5 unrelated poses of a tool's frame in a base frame.
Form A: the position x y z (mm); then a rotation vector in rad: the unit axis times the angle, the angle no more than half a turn.
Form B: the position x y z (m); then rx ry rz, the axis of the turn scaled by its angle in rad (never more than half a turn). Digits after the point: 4 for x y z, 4 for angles.
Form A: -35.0, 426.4, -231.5, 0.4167, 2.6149, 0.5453
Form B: -0.0350, 0.4264, -0.2315, 0.4167, 2.6149, 0.5453
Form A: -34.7, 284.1, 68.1, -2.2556, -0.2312, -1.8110
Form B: -0.0347, 0.2841, 0.0681, -2.2556, -0.2312, -1.8110
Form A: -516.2, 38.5, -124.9, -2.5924, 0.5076, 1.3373
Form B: -0.5162, 0.0385, -0.1249, -2.5924, 0.5076, 1.3373
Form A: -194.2, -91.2, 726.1, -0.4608, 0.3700, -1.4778
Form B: -0.1942, -0.0912, 0.7261, -0.4608, 0.3700, -1.4778
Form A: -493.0, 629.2, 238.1, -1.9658, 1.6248, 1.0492
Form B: -0.4930, 0.6292, 0.2381, -1.9658, 1.6248, 1.0492
